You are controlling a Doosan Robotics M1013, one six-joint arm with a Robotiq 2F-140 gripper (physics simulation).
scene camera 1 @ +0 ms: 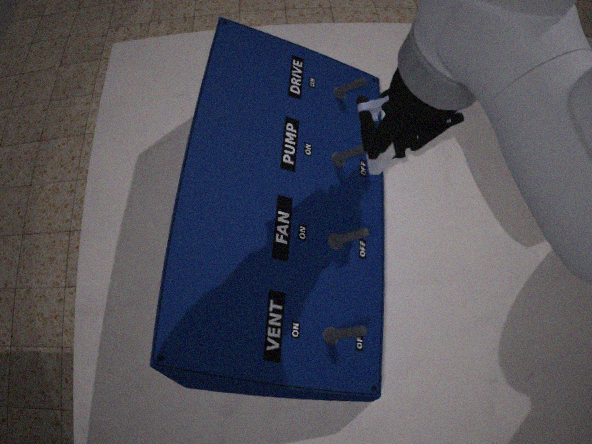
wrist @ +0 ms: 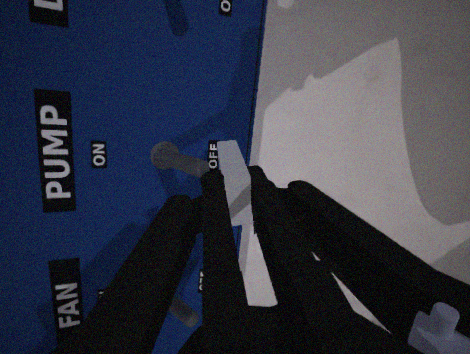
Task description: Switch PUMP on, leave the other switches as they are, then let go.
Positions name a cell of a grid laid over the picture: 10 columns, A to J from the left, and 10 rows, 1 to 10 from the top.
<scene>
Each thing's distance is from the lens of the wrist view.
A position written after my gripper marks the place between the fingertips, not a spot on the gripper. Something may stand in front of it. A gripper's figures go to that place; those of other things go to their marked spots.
my gripper (wrist: E5): 0.22 m
pump lever (wrist: E5): 0.17 m
</scene>
